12 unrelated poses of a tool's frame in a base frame.
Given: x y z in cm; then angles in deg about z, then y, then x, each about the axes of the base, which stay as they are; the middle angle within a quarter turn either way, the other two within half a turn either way.
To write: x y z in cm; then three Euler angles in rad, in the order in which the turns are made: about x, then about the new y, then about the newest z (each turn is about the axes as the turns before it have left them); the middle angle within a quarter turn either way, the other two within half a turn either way. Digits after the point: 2 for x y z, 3 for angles.
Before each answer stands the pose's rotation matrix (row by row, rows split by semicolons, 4 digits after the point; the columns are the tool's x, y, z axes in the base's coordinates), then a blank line. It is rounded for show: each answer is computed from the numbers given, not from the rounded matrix.
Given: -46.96, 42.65, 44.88, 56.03, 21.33, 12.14
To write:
0.5205 -0.7725 0.3637; 0.8535 0.4828 -0.1959; -0.0243 0.4124 0.9107

-46.96, 42.65, 44.88, 0.212, 0.372, 0.978
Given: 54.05, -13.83, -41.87, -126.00, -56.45, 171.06
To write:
-0.3248 0.4471 -0.8334; 0.8753 0.4759 -0.0859; 0.3582 -0.7574 -0.5460

54.05, -13.83, -41.87, 2.986, -0.985, -2.199
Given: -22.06, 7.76, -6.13, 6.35, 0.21, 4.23
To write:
0.9939 -0.1106 0.0037; 0.1106 0.9911 -0.0738; 0.0045 0.0737 0.9973

-22.06, 7.76, -6.13, 0.074, 0.004, 0.111
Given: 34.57, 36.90, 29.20, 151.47, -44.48, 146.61
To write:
-0.6269 -0.3408 -0.7007; -0.0600 0.9177 -0.3927; 0.7768 -0.2041 -0.5957

34.57, 36.90, 29.20, 2.559, -0.776, 2.644
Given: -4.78, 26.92, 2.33, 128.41, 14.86, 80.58
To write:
-0.6005 -0.7574 0.2565; -0.0289 -0.2999 -0.9535; 0.7991 -0.5800 0.1582

-4.78, 26.92, 2.33, 1.406, 0.259, 2.241
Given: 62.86, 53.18, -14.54, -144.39, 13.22, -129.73
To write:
-0.7915 0.5668 0.2287; 0.5152 0.4172 0.7487; 0.3290 0.7104 -0.6222

62.86, 53.18, -14.54, -2.264, 0.231, -2.520
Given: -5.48, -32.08, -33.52, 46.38, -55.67, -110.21
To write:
0.3891 -0.4083 -0.8258; 0.2845 -0.7993 0.5292; -0.8762 -0.4409 -0.1948

-5.48, -32.08, -33.52, -1.924, -0.972, 0.809
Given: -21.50, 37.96, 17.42, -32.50, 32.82, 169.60
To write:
0.7088 0.4515 0.5420; 0.6110 -0.7770 -0.1517; 0.3526 0.4387 -0.8266

-21.50, 37.96, 17.42, 2.960, 0.573, -0.567
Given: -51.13, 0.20, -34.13, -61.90, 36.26, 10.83
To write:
0.3798 0.7113 0.5915; -0.8141 0.5607 -0.1515; -0.4394 -0.4239 0.7920

-51.13, 0.20, -34.13, 0.189, 0.633, -1.080
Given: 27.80, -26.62, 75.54, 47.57, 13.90, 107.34
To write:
0.6549 -0.7165 0.2402; -0.0653 -0.3703 -0.9266; 0.7529 0.5912 -0.2893

27.80, -26.62, 75.54, 1.873, 0.243, 0.830
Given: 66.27, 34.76, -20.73, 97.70, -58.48, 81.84
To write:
-0.0700 -0.5181 -0.8525; 0.2537 0.8172 -0.5175; 0.9647 -0.2525 0.0742

66.27, 34.76, -20.73, 1.428, -1.021, 1.705
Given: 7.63, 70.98, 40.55, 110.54, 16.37, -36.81
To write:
-0.3366 -0.8985 0.2818; 0.8090 -0.1228 0.5749; -0.4819 0.4215 0.7682

7.63, 70.98, 40.55, -0.642, 0.286, 1.929
